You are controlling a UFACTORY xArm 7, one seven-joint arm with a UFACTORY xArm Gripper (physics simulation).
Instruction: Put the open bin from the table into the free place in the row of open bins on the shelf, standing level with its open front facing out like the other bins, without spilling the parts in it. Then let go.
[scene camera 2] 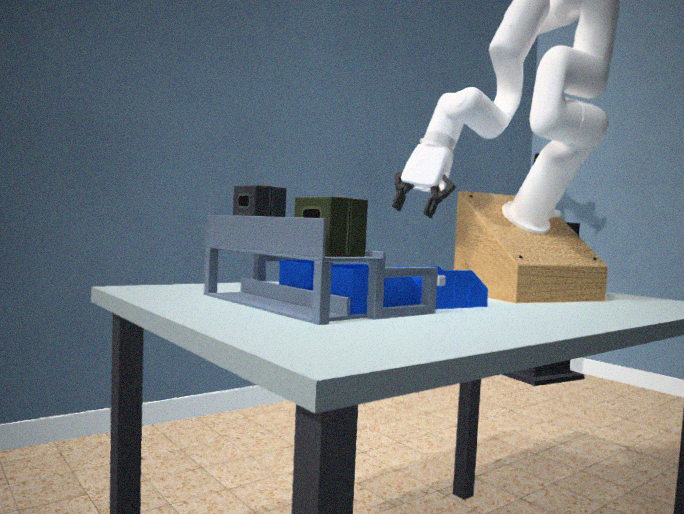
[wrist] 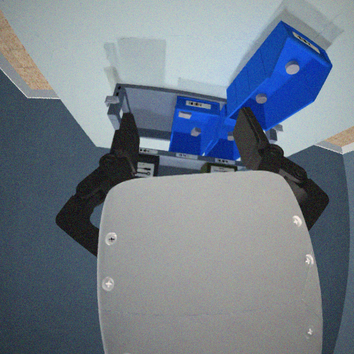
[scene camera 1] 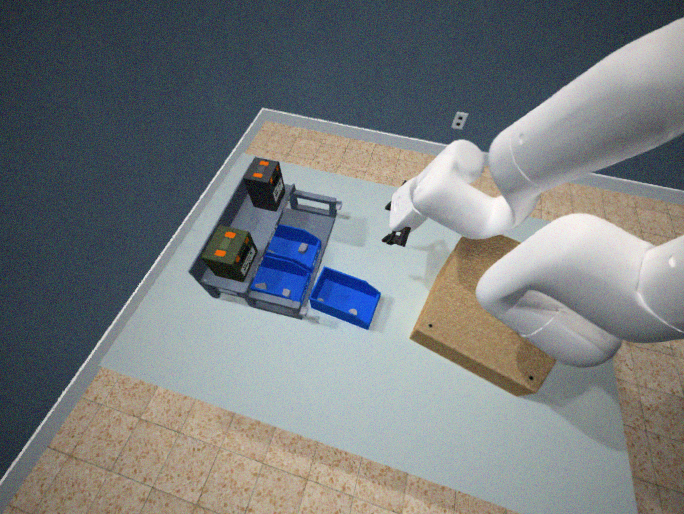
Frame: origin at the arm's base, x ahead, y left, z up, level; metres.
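Where they show: gripper, between the fingertips: (scene camera 2: 411,212) (scene camera 1: 388,225); arm's base, origin of its link: (scene camera 2: 525,218).
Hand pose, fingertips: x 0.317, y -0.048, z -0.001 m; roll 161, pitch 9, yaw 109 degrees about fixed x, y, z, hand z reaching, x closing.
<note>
Each offset is from my fingertips to the top centre of the thing. "spot": to the spot under its first point. Level surfaces: height alone.
The loose blue open bin {spot: 0.072 m ahead, 0.147 m left, 0.188 m down} (scene camera 1: 337,291) (scene camera 2: 461,290) (wrist: 260,70) stands upright on the table, in front of the shelf's end with the two bins. Two small grey parts lie in it; its labelled front faces away from the shelf. The grey shelf (scene camera 1: 317,221) (scene camera 2: 265,234) (wrist: 150,112) holds two blue bins, one {spot: 0.269 m ahead, 0.064 m left, 0.182 m down} (scene camera 1: 293,243) (wrist: 210,120) in the middle and one {spot: 0.233 m ahead, 0.187 m left, 0.182 m down} (scene camera 1: 282,279) beside it. The free place is at the other end, left in the wrist view. My gripper (scene camera 1: 387,222) (scene camera 2: 413,211) (wrist: 186,121) is open and empty, high above the table and away from the loose bin.
A black box {0.373 m ahead, 0.005 m left, 0.033 m up} (scene camera 1: 268,190) (scene camera 2: 259,200) (wrist: 146,165) and a green box {0.329 m ahead, 0.232 m left, 0.008 m up} (scene camera 1: 226,259) (scene camera 2: 345,226) (wrist: 222,168) stand on the shelf's upper rear level. An upright side frame {spot: 0.259 m ahead, 0.071 m right, 0.118 m down} (scene camera 1: 315,201) bounds the free place. The wooden arm base (scene camera 1: 470,320) (scene camera 2: 558,281) stands on the table {0.191 m down} (scene camera 1: 331,386) (scene camera 2: 387,342).
</note>
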